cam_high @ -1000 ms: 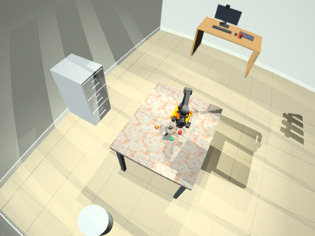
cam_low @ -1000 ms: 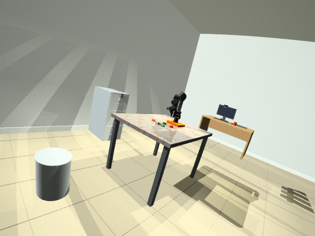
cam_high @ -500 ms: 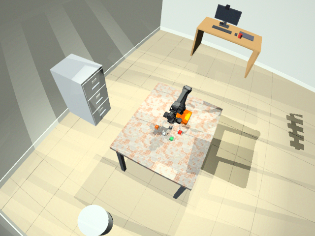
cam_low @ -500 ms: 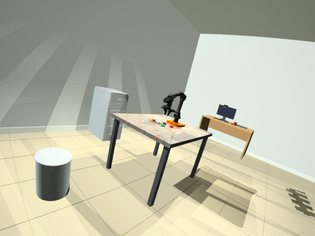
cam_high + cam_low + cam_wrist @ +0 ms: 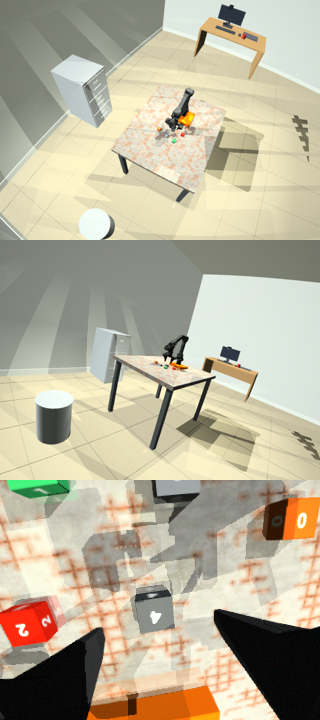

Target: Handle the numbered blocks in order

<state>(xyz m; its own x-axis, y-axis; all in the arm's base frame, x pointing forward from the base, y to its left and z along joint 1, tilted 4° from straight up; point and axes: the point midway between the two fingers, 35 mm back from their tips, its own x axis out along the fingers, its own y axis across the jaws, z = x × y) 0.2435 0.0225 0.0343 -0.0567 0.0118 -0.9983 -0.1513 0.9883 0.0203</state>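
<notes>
The black block is 3 cm below my gripper tip and 1 cm behind it. The rest, counted from my gripper tip: green block 10 cm ahead, 9 cm to the left, 3 cm below; orange block 12 cm to the right, 8 cm ahead, 3 cm below; red block 12 cm to the left, 3 cm below, 2 cm behind.
</notes>
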